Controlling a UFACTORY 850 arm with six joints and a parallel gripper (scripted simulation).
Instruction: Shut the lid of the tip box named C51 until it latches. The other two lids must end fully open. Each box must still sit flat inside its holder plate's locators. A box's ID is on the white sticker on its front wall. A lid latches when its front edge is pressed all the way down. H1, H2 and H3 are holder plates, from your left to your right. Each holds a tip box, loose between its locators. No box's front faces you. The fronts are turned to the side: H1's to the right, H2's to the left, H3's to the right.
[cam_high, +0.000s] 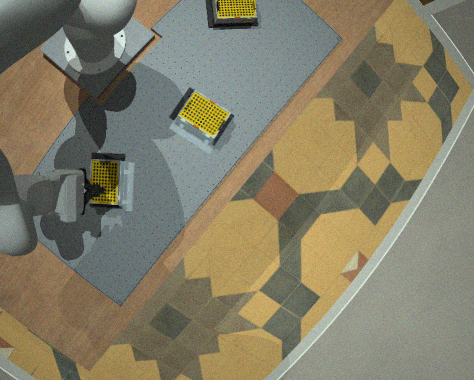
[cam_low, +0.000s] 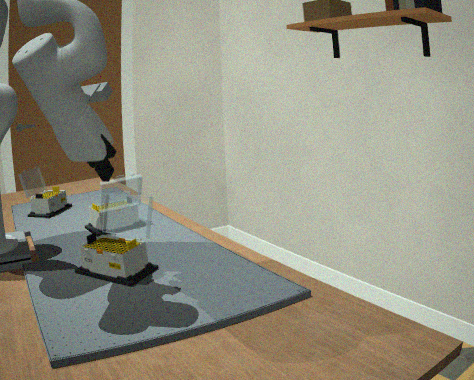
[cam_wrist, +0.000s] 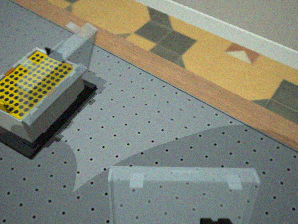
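My gripper is now 50 mm short of the clear lid, 30 mm to the right of it and 110 mm above it.
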